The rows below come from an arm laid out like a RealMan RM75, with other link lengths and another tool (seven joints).
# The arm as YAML. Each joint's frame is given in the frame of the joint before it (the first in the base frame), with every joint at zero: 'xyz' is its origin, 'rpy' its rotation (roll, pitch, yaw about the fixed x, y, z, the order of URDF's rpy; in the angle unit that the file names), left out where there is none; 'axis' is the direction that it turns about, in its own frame. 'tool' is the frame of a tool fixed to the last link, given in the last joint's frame.
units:
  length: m
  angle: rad
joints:
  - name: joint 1
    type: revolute
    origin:
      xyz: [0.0, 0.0, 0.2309]
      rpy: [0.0, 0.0, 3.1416]
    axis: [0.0, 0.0, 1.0]
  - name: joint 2
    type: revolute
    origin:
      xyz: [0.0, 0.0, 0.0]
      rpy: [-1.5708, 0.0, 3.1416]
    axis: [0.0, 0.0, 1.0]
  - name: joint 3
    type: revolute
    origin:
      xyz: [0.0, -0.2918, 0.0]
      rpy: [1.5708, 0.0, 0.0]
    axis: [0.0, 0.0, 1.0]
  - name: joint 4
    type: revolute
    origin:
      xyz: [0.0, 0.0, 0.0]
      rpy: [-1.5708, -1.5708, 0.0]
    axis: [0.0, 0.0, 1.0]
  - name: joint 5
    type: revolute
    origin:
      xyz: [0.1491, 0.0, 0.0]
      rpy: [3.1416, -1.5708, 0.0]
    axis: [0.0, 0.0, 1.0]
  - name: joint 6
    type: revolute
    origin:
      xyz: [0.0, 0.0, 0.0]
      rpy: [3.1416, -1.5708, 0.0]
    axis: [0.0, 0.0, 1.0]
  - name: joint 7
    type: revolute
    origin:
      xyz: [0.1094, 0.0, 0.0]
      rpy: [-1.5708, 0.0, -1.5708]
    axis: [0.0, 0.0, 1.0]
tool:
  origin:
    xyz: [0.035, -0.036, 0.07]
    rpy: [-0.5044, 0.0, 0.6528]
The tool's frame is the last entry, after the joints.
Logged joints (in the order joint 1, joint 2, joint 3, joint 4, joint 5, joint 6, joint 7), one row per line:
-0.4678, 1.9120, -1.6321, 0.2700, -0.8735, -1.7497, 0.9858
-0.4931, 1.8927, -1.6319, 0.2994, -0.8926, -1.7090, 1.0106
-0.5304, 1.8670, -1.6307, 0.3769, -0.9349, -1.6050, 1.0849
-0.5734, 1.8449, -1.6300, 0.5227, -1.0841, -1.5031, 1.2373
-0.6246, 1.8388, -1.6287, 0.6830, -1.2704, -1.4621, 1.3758
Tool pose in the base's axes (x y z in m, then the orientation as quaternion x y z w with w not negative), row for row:
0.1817, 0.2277, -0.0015, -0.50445, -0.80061, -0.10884, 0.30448
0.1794, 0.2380, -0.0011, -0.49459, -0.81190, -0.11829, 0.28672
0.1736, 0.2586, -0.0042, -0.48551, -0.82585, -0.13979, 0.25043
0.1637, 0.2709, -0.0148, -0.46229, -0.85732, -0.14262, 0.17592
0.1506, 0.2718, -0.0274, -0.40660, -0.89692, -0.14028, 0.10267
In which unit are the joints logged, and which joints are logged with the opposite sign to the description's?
The joints are logged in radians. Opposite sign: joint 1, joint 4.
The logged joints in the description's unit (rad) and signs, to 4 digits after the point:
0.4678, 1.9120, -1.6321, -0.2700, -0.8735, -1.7497, 0.9858
0.4931, 1.8927, -1.6319, -0.2994, -0.8926, -1.7090, 1.0106
0.5304, 1.8670, -1.6307, -0.3769, -0.9349, -1.6050, 1.0849
0.5734, 1.8449, -1.6300, -0.5227, -1.0841, -1.5031, 1.2373
0.6246, 1.8388, -1.6287, -0.6830, -1.2704, -1.4621, 1.3758

